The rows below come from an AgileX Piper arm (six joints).
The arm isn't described. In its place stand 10 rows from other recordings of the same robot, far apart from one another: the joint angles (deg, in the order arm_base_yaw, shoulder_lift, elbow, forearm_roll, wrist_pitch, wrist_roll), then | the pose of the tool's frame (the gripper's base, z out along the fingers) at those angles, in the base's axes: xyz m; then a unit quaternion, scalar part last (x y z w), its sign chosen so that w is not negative.
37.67 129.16 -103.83 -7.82 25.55 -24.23 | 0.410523 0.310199 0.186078 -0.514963 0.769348 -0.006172 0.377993
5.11 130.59 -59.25 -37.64 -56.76 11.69 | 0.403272 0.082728 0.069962 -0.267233 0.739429 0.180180 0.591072
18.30 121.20 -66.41 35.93 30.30 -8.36 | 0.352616 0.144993 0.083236 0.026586 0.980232 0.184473 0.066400
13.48 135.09 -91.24 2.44 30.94 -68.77 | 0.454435 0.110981 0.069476 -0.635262 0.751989 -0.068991 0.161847
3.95 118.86 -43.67 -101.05 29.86 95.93 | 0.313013 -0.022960 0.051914 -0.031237 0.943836 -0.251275 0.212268
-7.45 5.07 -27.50 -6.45 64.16 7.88 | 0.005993 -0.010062 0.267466 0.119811 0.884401 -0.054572 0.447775
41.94 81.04 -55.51 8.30 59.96 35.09 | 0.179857 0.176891 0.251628 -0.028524 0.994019 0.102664 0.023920
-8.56 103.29 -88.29 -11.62 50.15 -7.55 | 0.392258 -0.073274 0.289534 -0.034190 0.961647 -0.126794 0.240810
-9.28 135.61 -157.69 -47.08 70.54 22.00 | 0.479048 -0.141942 0.388441 0.252599 0.803881 -0.355936 0.404077
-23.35 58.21 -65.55 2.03 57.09 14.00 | 0.174527 -0.072396 0.394408 0.298512 0.873306 -0.013976 0.384750
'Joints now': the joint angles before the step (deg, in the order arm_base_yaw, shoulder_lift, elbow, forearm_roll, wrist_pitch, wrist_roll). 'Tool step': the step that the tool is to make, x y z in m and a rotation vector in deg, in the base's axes. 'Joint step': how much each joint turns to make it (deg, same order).
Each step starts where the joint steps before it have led.
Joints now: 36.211 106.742 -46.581 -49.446 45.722 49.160
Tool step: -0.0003 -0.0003 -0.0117 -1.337 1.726 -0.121
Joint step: 0.003 2.407 -0.019 -0.157 -0.044 0.325
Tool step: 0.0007 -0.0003 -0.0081 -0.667 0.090 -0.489
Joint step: -0.006 1.719 0.019 -1.220 -0.302 1.967
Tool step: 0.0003 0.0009 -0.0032 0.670 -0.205 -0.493
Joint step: -0.006 0.570 -0.005 -0.170 -0.799 1.134
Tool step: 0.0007 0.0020 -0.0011 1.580 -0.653 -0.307
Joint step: 0.001 0.063 -0.002 -0.116 -1.434 1.148
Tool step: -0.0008 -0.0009 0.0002 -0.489 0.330 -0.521
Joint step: 0.001 -0.002 -0.003 0.521 0.691 -0.233
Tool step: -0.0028 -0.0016 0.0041 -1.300 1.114 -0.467
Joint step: 0.174 -0.742 -0.001 1.774 2.062 -2.001
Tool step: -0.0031 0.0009 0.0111 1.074 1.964 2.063
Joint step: -0.004 -2.587 0.010 3.664 0.342 -6.246
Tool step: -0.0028 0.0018 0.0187 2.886 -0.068 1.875
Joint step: 0.006 -4.223 -0.005 3.491 -0.236 -5.315
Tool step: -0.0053 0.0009 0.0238 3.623 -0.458 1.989
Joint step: 0.011 -5.401 0.004 4.421 0.127 -6.075
